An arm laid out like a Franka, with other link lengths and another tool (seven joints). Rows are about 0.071 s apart.
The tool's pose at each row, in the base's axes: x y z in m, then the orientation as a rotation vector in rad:
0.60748 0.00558 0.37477 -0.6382 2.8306 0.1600
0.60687 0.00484 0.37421 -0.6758 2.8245 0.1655
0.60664 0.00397 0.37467 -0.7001 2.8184 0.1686
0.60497 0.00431 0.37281 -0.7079 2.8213 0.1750
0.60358 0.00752 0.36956 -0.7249 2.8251 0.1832
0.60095 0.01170 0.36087 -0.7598 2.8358 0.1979
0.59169 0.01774 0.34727 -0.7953 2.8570 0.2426
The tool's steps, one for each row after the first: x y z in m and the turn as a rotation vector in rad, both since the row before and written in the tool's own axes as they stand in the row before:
0.00098 -0.00043 0.00030 -0.0075 0.0027 -0.0252
0.00046 -0.00064 -0.00063 -0.0042 0.0000 -0.0167
0.00175 0.00099 0.00153 -0.0058 0.0040 -0.0039
0.00055 0.00328 0.00342 -0.0084 0.0071 -0.0094
0.00242 0.00435 0.00867 -0.0163 0.0178 -0.0186
0.00802 0.00882 0.01285 -0.0381 0.0250 -0.0141

